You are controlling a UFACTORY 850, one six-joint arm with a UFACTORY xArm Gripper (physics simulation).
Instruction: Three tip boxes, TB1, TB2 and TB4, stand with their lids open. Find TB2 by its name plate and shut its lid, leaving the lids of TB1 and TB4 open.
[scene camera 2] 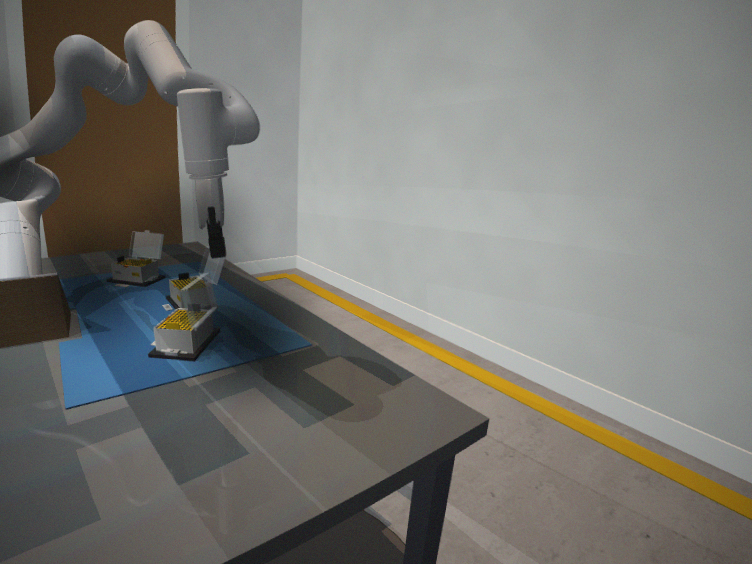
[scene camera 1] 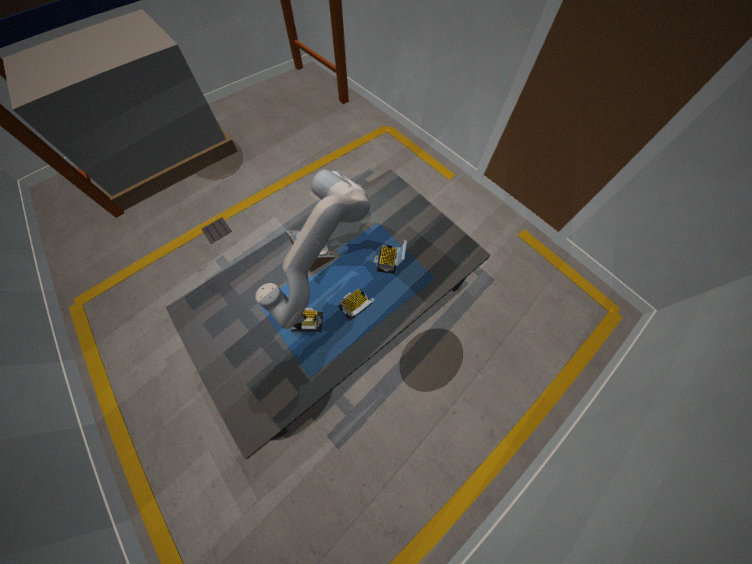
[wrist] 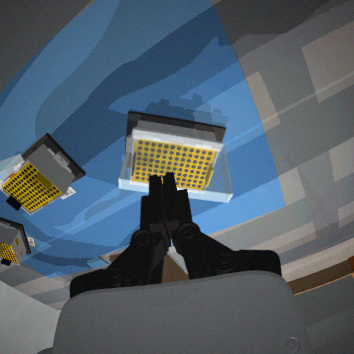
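Note:
The nearest tip box [scene camera 1: 311,320] [scene camera 2: 174,338] [wrist: 172,162] has a clear lid [scene camera 2: 199,296] [wrist: 223,193] raised at a tilt. The middle tip box [scene camera 1: 354,301] [scene camera 2: 180,293] [wrist: 32,186] has its clear lid [scene camera 2: 213,268] open. The far tip box [scene camera 1: 387,257] [scene camera 2: 134,271] [wrist: 12,245] has its lid [scene camera 1: 402,251] [scene camera 2: 146,244] upright. The name plates are not readable, so I cannot tell which box is TB2. My gripper [scene camera 2: 216,254] [wrist: 164,187] is shut and empty, above the boxes. In the wrist view its tips overlap the nearest box's rack edge. The arm hides it in scene camera 1.
The boxes stand on a blue mat [scene camera 1: 315,358] [scene camera 2: 91,388] on a grey table [scene camera 1: 242,418] [scene camera 2: 291,516]. A brown bin [scene camera 2: 30,310] stands by the arm's base. The middle and far boxes stand close beside the nearest one.

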